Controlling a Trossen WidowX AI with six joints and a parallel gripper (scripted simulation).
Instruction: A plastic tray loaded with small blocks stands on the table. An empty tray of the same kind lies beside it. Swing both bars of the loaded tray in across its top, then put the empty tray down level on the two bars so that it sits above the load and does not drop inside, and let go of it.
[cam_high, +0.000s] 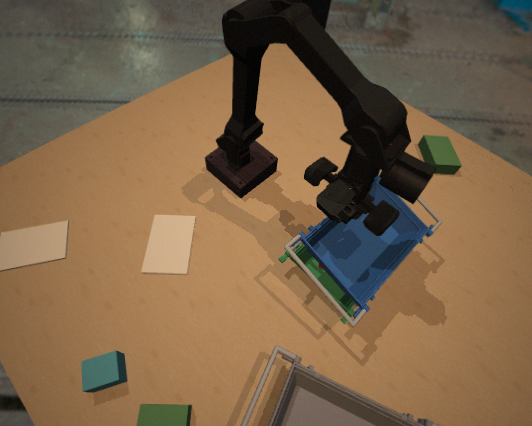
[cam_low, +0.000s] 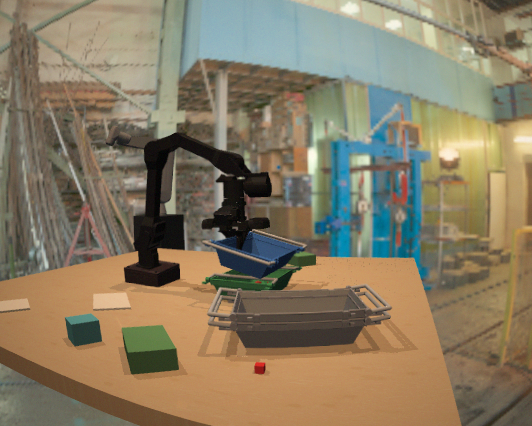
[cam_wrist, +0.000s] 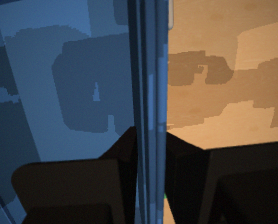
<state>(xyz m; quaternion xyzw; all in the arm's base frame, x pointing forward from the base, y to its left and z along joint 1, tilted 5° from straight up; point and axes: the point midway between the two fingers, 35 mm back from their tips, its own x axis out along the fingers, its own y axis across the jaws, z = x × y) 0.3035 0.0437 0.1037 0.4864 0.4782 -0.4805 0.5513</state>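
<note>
The blue tray lies 7 cm ahead of my gripper tip and 2 cm above it. Also, from my gripper tip: teal block: 6 cm behind, 53 cm to the right, 8 cm below.
</note>
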